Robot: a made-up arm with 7 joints.
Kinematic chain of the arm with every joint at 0, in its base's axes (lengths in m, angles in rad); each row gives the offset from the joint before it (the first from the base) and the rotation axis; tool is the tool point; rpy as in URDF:
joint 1: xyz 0 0 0.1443 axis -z
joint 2: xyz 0 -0.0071 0.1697 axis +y
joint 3: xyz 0 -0.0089 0.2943 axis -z
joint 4: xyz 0 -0.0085 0.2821 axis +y
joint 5: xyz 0 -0.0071 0.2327 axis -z
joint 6: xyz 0 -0.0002 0.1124 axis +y
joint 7: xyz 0 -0.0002 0.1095 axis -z
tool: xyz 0 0 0 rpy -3.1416 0 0
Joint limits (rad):
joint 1: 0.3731..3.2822
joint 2: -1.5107..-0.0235
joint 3: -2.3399..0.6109
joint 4: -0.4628..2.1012
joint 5: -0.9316..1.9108
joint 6: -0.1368..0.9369
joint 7: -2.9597..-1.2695
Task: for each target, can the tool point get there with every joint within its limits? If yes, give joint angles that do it. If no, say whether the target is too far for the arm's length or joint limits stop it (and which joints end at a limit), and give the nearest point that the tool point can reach.
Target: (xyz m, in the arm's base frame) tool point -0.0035 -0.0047 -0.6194
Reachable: no: joint limits stop it (at a limit: joint 1, joint 2, joint 3, joint 4, joint 5) | nearest point 0.3089 -0.2321 0.0655 | short by 0.786 m
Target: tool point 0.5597 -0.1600 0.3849
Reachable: yes | joints 2.7537 -1.0637 -1.9256 1.7592 -0.5162 0.7205 -1.5779
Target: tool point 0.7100 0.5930 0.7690
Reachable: yes | joints 2.4750 -1.1256 -0.4091 -0.0104 -0.0728 0.1078 -2.4176
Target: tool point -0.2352 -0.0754 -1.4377
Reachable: no: too far | nearest point -0.3196 0.3592 0.0363 | short by 1.539 m
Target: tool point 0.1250 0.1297 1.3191
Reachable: yes | joints 2.7684 -0.2496 0.0764 0.1891 1.2955 0.3531 -1.5416
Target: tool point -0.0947 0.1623 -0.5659
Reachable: no: joint limits stop it (at a limit: joint 2, joint 3, joint 5) | nearest point -0.2070 0.3548 0.0560 | short by 0.661 m
